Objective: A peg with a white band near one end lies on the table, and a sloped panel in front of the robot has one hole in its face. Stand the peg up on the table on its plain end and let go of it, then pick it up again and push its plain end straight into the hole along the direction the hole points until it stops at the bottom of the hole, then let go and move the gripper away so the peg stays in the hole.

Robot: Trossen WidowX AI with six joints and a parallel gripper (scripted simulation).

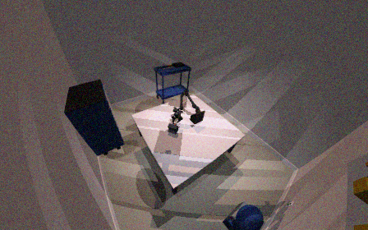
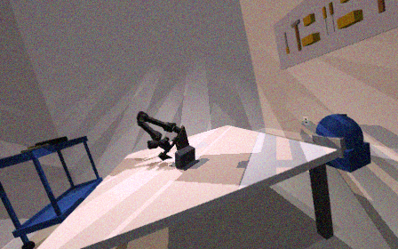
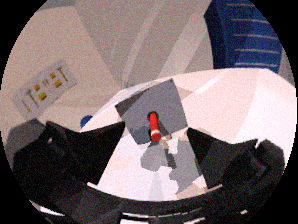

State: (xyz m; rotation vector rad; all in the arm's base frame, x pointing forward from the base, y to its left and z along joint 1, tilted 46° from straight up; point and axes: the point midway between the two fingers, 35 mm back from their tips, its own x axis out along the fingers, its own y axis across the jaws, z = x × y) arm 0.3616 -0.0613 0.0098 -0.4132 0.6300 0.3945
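Right now the red peg is 10 mm to the left of my gripper tip, 10 mm below it and 10 mm ahead of it. From my gripper tip the other things lie so: sloped panel (50 mm to the left, 50 mm ahead, 30 mm below).
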